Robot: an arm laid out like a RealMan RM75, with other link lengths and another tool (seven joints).
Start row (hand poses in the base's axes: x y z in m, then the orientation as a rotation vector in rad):
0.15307 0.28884 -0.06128 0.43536 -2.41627 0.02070
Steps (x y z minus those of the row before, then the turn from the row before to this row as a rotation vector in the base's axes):
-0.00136 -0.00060 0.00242 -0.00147 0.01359 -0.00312
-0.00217 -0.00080 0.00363 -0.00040 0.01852 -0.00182
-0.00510 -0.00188 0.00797 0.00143 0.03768 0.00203
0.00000 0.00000 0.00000 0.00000 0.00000 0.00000
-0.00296 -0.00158 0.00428 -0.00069 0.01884 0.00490
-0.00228 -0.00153 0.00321 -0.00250 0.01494 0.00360
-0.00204 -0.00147 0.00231 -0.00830 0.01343 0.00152
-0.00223 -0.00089 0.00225 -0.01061 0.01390 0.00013
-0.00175 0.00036 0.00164 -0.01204 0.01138 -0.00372
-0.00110 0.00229 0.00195 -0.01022 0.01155 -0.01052
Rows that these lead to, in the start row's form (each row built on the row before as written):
0.15171 0.28824 -0.05886 0.42974 -2.40342 0.01809
0.14954 0.28744 -0.05523 0.42576 -2.38556 0.01372
0.14444 0.28556 -0.04726 0.42551 -2.34823 0.00487
0.14444 0.28556 -0.04726 0.42551 -2.34823 0.00487
0.14148 0.28398 -0.04298 0.42920 -2.32860 0.00397
0.13920 0.28245 -0.03977 0.43078 -2.31291 0.00539
0.13716 0.28098 -0.03746 0.42714 -2.29859 0.01280
0.13493 0.28009 -0.03521 0.42068 -2.28385 0.02202
0.13318 0.28045 -0.03357 0.40930 -2.27220 0.03141
0.13208 0.28274 -0.03162 0.39119 -2.26183 0.03519

